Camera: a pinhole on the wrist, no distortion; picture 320 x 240 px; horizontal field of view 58.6 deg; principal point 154.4 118.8 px. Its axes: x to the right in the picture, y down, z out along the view. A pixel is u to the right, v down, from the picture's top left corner.
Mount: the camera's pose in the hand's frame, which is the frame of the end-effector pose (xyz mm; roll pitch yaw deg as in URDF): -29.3 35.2 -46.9 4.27 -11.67 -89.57
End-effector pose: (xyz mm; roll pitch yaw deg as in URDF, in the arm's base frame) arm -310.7 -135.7 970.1 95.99 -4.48 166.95
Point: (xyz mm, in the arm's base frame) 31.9 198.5 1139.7
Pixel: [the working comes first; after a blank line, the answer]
In the camera's frame: -106.1 -178.7 473.4

90.5 11.2
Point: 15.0 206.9 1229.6
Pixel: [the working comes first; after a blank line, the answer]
In the camera's frame: -193.2 -151.8 484.5

40.7 29.4
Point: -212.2 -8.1 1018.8
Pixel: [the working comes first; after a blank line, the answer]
In the camera's frame: 4.7 -19.3 192.0

161.4 90.1
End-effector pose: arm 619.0 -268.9 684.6 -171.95 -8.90 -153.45
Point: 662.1 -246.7 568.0
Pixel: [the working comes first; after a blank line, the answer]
In the camera's frame: 49.9 -25.8 148.7

250.1 69.4
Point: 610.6 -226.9 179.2
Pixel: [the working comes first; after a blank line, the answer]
In the camera's frame: 33.7 -19.2 541.0

172.2 108.7
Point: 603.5 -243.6 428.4
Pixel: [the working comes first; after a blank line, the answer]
In the camera's frame: 30.4 14.3 293.4

183.9 132.7
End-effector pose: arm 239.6 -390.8 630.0 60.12 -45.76 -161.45
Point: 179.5 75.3 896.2
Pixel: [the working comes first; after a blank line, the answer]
In the camera's frame: 162.9 196.5 537.0

240.9 223.1
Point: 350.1 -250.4 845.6
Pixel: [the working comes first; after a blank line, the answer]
In the camera's frame: -83.2 101.4 276.0

68.5 223.5
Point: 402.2 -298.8 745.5
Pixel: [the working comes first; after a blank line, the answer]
In the camera's frame: -91.3 0.4 206.5

28.4 119.4
